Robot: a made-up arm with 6 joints.
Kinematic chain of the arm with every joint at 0, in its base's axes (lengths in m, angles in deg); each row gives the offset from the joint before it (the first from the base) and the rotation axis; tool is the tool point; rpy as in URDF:
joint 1: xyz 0 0 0.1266 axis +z
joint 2: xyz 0 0 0 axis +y
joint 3: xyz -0.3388 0 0.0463 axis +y
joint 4: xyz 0.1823 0 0.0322 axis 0.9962 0 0.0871
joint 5: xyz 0 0 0 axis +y
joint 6: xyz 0.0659 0 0.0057 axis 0.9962 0 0.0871
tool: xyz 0 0 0 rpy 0 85 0
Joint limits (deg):
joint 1: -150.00..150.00
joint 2: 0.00..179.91
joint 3: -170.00..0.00
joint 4: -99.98..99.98
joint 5: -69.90..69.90
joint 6: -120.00..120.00
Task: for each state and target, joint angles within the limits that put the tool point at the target. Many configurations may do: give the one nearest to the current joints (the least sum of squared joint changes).
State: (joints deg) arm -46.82 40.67 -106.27 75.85 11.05 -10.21
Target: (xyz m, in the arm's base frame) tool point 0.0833 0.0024 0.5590
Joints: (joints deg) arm -22.14 59.18 -81.69 75.33 31.63 -10.21
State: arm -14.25 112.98 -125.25 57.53 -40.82 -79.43
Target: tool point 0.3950 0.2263 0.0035
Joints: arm 33.51 157.52 -85.26 60.53 -30.78 -79.43
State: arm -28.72 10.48 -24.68 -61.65 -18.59 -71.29
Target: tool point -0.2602 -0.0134 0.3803
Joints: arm 13.81 0.00 -51.88 -60.58 -58.52 -71.29
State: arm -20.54 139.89 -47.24 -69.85 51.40 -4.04
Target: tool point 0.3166 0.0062 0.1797
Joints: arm 9.70 122.53 -51.87 -69.08 49.80 -4.04
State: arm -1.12 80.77 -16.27 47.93 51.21 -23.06
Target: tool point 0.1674 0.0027 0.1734
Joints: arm -9.57 117.15 -17.75 46.10 39.71 -23.06
